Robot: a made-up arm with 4 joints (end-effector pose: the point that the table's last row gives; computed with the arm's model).
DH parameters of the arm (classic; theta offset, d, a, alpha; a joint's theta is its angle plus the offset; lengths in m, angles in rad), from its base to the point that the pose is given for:
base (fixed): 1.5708 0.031 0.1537 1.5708
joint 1: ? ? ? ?
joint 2: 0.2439 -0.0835 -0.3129 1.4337
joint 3: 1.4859 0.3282 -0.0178 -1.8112
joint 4: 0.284 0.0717 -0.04 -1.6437
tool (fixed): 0.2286 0.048 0 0
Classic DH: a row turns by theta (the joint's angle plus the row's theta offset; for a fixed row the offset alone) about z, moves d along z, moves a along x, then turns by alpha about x.
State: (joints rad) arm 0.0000 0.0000 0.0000 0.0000
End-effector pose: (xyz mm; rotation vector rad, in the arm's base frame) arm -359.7 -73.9 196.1 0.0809 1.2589 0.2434
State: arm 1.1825 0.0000 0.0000 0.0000
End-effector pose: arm -359.7 -85.3 -117.1 1.0878 0.9659 0.9599
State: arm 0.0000 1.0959 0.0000 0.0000
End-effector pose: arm -423.9 413.3 180.0 0.6120 1.0201 -0.7692
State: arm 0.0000 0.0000 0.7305 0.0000
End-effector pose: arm -345.7 -14.4 217.5 -0.5025 1.4530 -0.2418
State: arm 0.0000 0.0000 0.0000 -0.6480
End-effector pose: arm -334.5 -73.9 165.4 0.1686 1.9028 0.2242
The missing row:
joint 1: -0.0494 -0.009 0.0613 1.6943
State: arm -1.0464 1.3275 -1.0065 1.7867
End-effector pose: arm -394.0 371.2 -328.6 -0.7626 -1.7171 -0.3398
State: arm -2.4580 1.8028 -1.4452 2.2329
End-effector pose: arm -142.8 -291.9 -258.4 0.8596 2.3820 -1.5986
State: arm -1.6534 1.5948 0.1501 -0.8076
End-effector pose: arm -279.2 214.4 -383.0 0.2563 0.1718 -1.5241
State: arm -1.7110 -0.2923 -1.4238 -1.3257
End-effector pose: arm -237.6 227.9 284.6 -0.1328 2.6977 -0.0614
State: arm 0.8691 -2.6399 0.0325 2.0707
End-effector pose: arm 534.1 232.9 93.3 -1.4831 1.5276 -2.1860
